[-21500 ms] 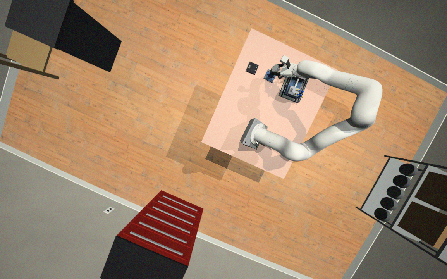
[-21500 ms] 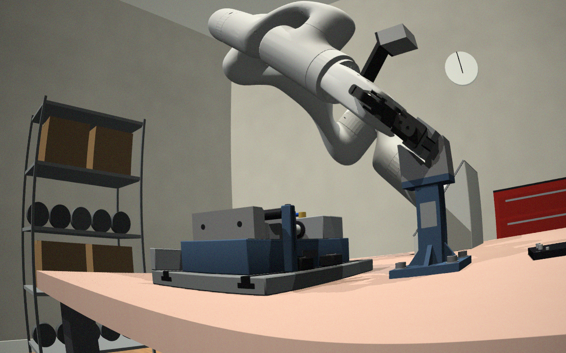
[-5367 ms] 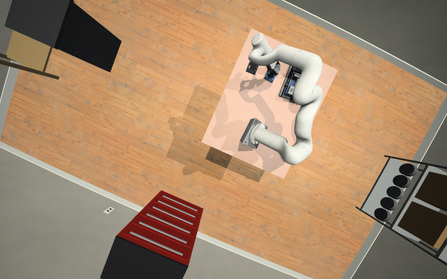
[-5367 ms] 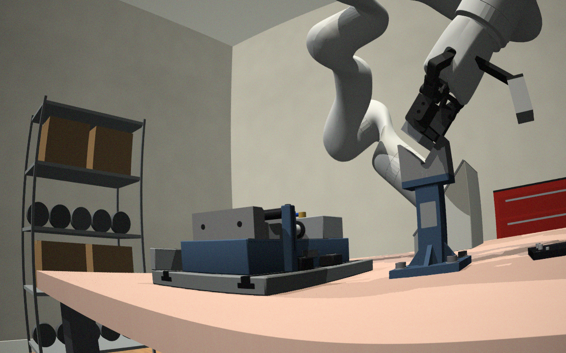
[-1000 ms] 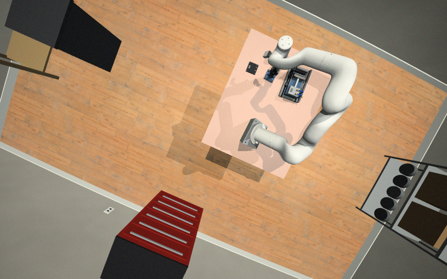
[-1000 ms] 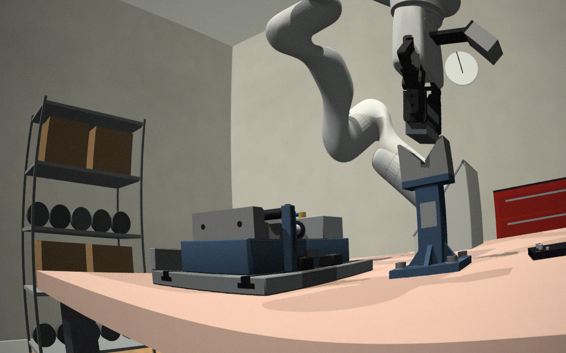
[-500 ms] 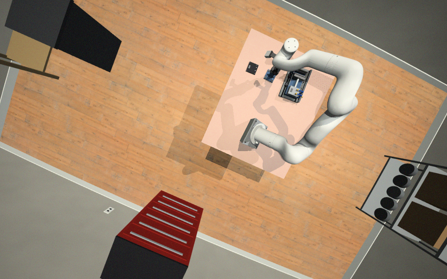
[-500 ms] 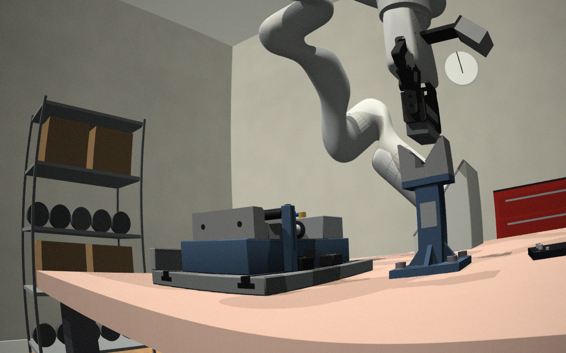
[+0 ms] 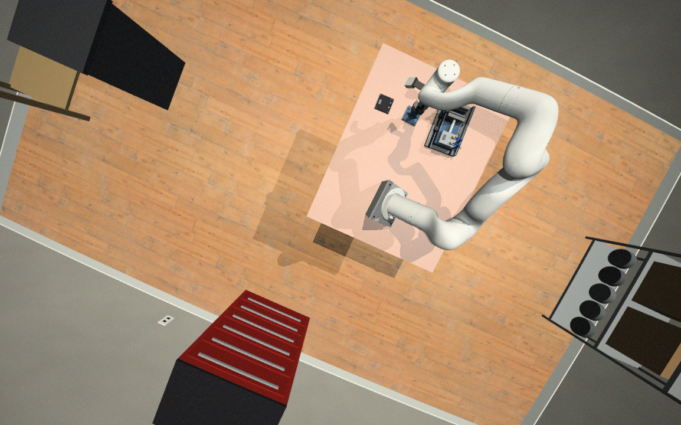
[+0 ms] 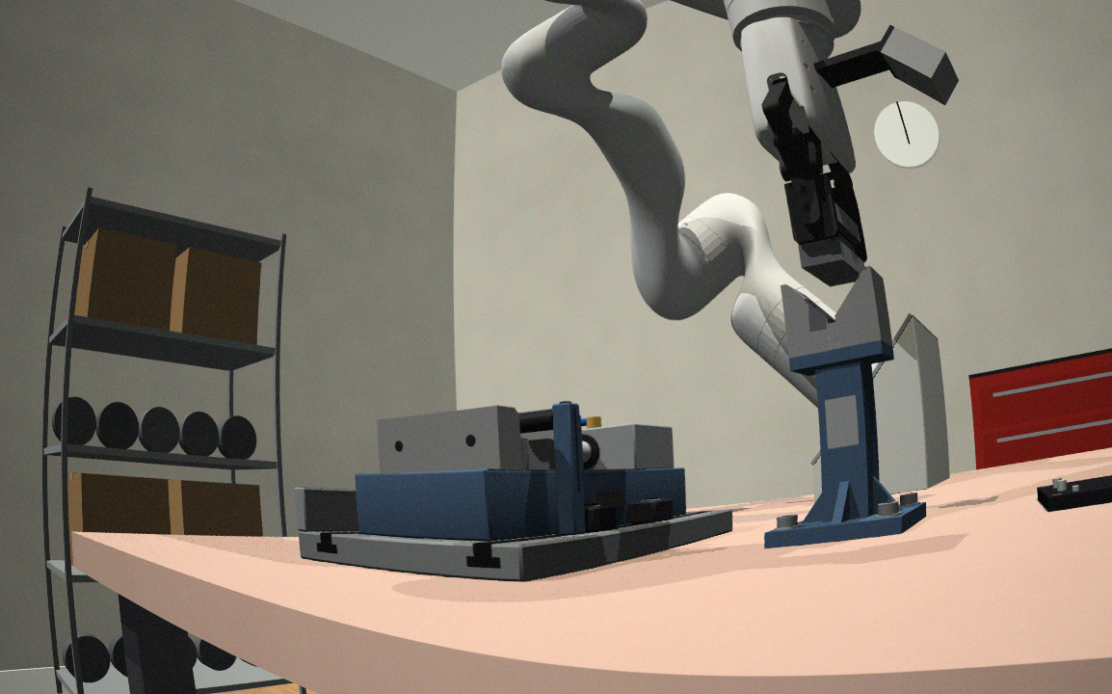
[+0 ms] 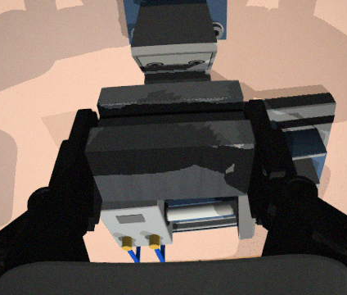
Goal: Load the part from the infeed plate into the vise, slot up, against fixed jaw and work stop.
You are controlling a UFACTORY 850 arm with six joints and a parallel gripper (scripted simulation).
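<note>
Now: the part 1 cm to the left of my hand and 1 cm below it. Round my hand: cylinder rod (23 cm to the right, 12 cm below, 1 cm ahead); then black infeed plate (19 cm below, 18 cm to the left); then work stop rod (18 cm to the right, 11 cm below, 10 cm ahead).
</note>
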